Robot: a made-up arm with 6 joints. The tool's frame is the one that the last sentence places.
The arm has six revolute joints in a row. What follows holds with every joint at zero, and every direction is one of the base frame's. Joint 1 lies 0.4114 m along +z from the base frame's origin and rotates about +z. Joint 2 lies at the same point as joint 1 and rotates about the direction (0, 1, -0.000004). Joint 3 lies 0.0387 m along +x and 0.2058 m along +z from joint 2 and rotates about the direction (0, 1, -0.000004). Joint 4 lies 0.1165 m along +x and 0.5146 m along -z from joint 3 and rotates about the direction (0, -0.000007, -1). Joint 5 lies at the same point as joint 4 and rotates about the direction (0, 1, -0.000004). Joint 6 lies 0.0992 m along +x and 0.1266 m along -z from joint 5 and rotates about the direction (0, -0.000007, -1). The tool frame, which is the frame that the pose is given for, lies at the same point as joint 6; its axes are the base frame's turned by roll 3.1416, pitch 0 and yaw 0 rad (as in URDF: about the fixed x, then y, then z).
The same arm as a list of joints. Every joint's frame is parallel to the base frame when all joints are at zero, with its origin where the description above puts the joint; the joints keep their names.
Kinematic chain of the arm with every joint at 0, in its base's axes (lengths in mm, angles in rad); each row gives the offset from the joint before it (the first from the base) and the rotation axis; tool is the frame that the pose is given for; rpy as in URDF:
joint 1: xyz 0.0 0.0 411.4 axis +z
joint 2: xyz 0.0 0.0 0.0 axis +y
joint 3: xyz 38.7 0.0 205.8 axis +y
joint 4: xyz 116.5 0.0 -514.6 axis -z
joint 5: xyz 0.0 0.0 0.0 axis +y
joint 6: xyz 99.2 0.0 -126.6 axis -z
tool: xyz 0.0 0.0 0.0 rpy -3.1416 0.0000 0.0000

